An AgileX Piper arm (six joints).
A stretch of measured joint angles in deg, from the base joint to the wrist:
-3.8, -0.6, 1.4, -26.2, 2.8, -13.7
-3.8, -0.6, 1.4, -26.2, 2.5, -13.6
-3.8, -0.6, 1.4, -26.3, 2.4, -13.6
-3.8, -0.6, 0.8, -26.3, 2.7, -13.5
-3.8, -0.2, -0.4, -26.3, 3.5, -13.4
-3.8, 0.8, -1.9, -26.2, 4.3, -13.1
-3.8, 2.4, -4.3, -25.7, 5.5, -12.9
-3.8, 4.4, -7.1, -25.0, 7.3, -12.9
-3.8, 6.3, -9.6, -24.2, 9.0, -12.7
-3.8, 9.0, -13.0, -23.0, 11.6, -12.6
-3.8, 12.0, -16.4, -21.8, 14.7, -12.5
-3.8, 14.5, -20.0, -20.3, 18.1, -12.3
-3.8, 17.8, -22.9, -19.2, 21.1, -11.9
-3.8, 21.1, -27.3, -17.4, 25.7, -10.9
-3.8, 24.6, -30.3, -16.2, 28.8, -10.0
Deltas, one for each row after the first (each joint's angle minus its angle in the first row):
0.0, 0.0, 0.0, 0.0, -0.3, 0.1
0.0, 0.0, 0.0, -0.1, -0.4, 0.1
0.0, 0.0, -0.6, -0.1, -0.1, 0.2
0.0, 0.4, -1.8, -0.1, 0.7, 0.3
0.0, 1.4, -3.3, 0.0, 1.5, 0.6
0.0, 3.0, -5.7, 0.5, 2.7, 0.8
0.0, 5.0, -8.5, 1.2, 4.5, 0.8
0.0, 6.9, -11.0, 2.0, 6.2, 1.0
0.0, 9.6, -14.4, 3.2, 8.8, 1.1
0.0, 12.6, -17.8, 4.4, 11.9, 1.2
0.0, 15.1, -21.4, 5.9, 15.3, 1.4
0.0, 18.4, -24.3, 7.0, 18.3, 1.8
0.0, 21.7, -28.7, 8.8, 22.9, 2.8
0.0, 25.2, -31.7, 10.0, 26.0, 3.7

